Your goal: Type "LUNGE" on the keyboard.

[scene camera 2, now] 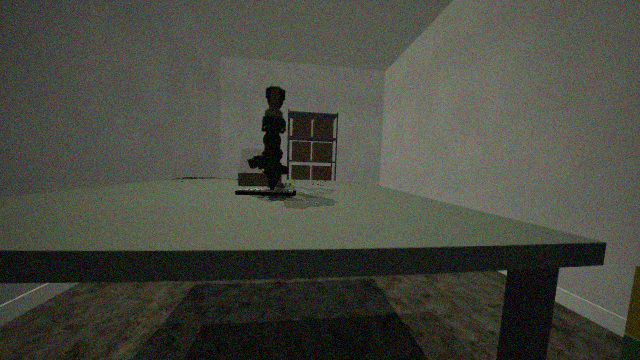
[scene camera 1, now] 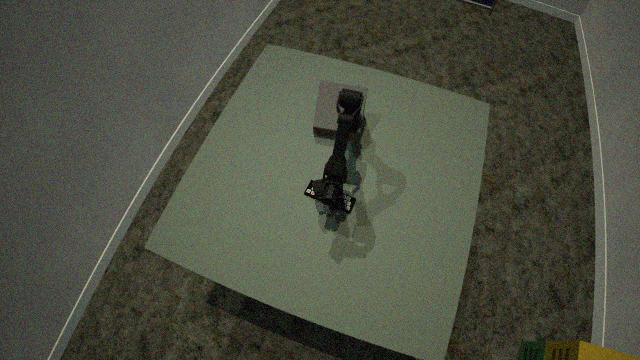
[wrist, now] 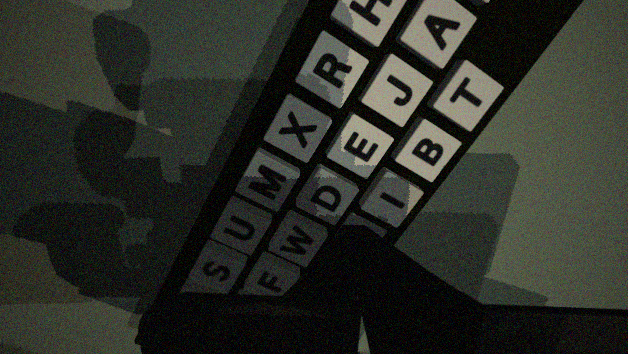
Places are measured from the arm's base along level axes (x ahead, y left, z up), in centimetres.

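Pixels of known places: gripper, fingertip midpoint: [wrist: 352, 236].
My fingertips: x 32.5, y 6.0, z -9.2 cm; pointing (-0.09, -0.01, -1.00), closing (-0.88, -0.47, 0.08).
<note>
Behind a point stands the place of what it marks.
The black keyboard [scene camera 1: 348, 202] {x 34.2, y 12.7, z -8.8 cm} [scene camera 2: 245, 192] {x 37.5, y -2.5, z -9.7 cm} [wrist: 520, 30] {x 31.8, y -2.5, z -9.3 cm} lies on the table under the arm. In the wrist view it runs diagonally, with white letter keys. The U key [wrist: 241, 227] {x 36.4, y 7.3, z -8.8 cm} is in the left row, in shadow, and the E key [wrist: 362, 147] {x 34.2, y 2.9, z -8.8 cm} is in the middle row. A sliver of a key [wrist: 369, 225] {x 32.3, y 5.3, z -9.2 cm} shows below the I key [wrist: 392, 198] {x 32.3, y 3.9, z -8.8 cm}, its letter hidden by the fingers. L, N and G cannot be read. My gripper [scene camera 2: 272, 187] {x 32.5, y 6.0, z -9.2 cm} [wrist: 352, 236] {x 32.5, y 6.0, z -9.2 cm} is shut and empty, pointing down close over the keyboard; I cannot tell whether it touches a key.
A box-shaped block [scene camera 1: 327, 107] {x -0.1, y -11.8, z 2.0 cm} [scene camera 2: 251, 179] {x 6.7, y -9.2, z -7.3 cm} stands beside the arm's base on the table [scene camera 1: 240, 165] {x 36.6, y -38.9, z -10.5 cm} [scene camera 2: 150, 225] {x 75.2, y -6.7, z -10.4 cm}. A shelf rack [scene camera 2: 313, 115] with brown boxes stands far behind. A yellow and green object [scene camera 1: 602, 350] shows at the lower right, beyond the table.
</note>
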